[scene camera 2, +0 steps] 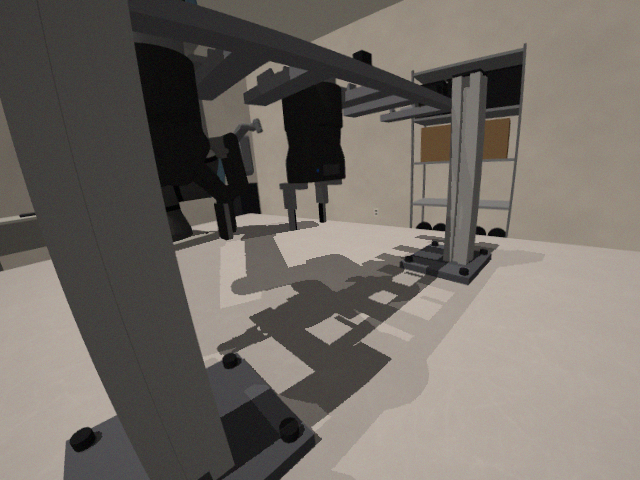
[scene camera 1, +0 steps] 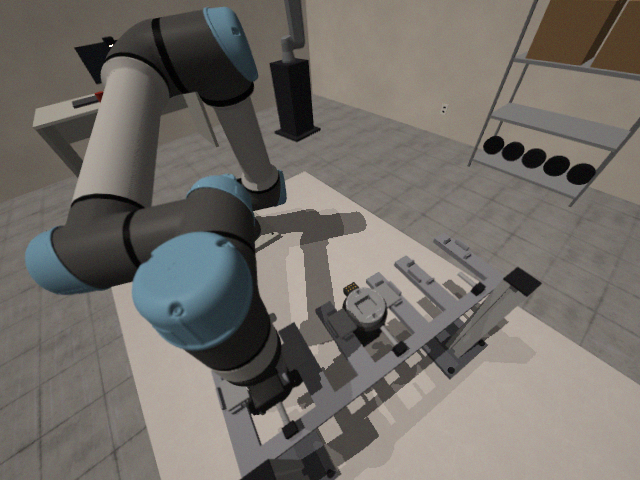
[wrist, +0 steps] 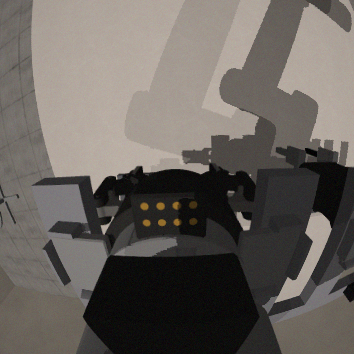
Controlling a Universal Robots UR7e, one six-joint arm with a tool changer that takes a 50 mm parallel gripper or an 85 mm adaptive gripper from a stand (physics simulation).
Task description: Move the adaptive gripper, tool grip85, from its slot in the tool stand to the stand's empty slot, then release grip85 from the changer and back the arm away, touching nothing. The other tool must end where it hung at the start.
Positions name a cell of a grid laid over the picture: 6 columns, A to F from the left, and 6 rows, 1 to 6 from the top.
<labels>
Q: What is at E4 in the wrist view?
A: A tool stand.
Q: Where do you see a parallel gripper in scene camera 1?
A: D4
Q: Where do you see an adaptive gripper grip85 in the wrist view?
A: At C4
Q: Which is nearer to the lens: the parallel gripper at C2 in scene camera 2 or the adaptive gripper grip85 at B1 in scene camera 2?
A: The adaptive gripper grip85.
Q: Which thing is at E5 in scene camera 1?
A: A tool stand.
</labels>
